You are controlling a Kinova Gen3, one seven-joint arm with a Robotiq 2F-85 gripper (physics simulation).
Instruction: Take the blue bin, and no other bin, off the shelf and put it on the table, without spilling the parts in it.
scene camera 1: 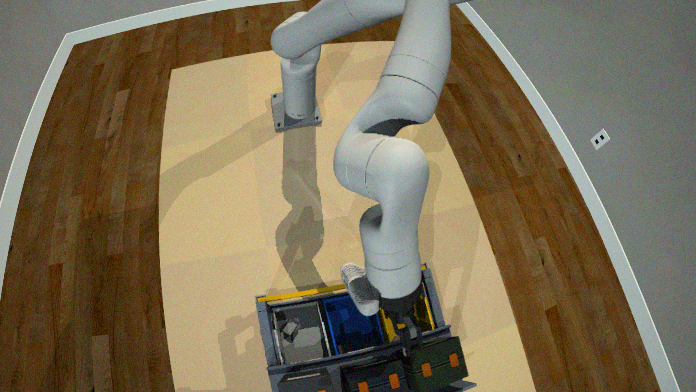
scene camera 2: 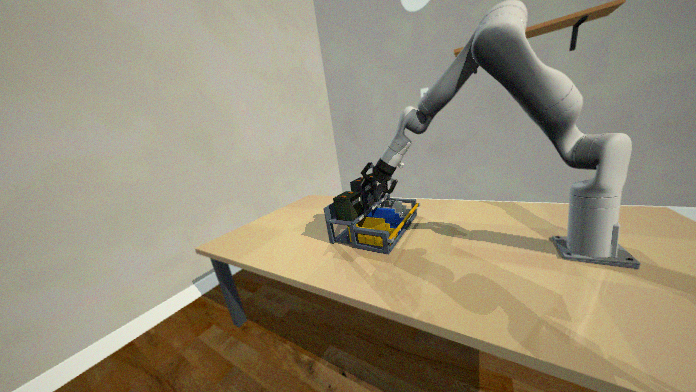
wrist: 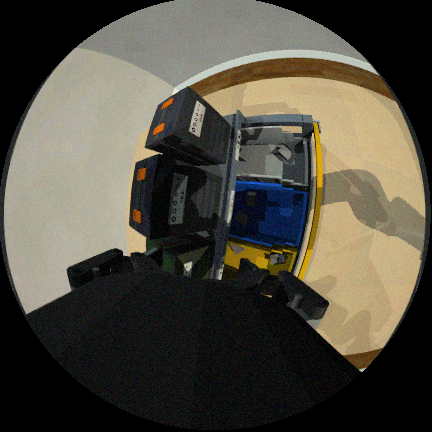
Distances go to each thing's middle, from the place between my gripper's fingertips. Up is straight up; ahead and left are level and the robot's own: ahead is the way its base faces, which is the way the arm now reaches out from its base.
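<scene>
The blue bin [scene camera 1: 346, 324] is here, and my gripper is 15 cm above it, 6 cm to the left of it and 1 cm past it. Counting from my hand, I find the yellow bin [wrist: 259, 254] 5 cm to the left, 3 cm behind and 15 cm below. The grey bin [scene camera 1: 308, 341] is 15 cm below my hand as well, 17 cm to the right of it and 1 cm ahead of it.
</scene>
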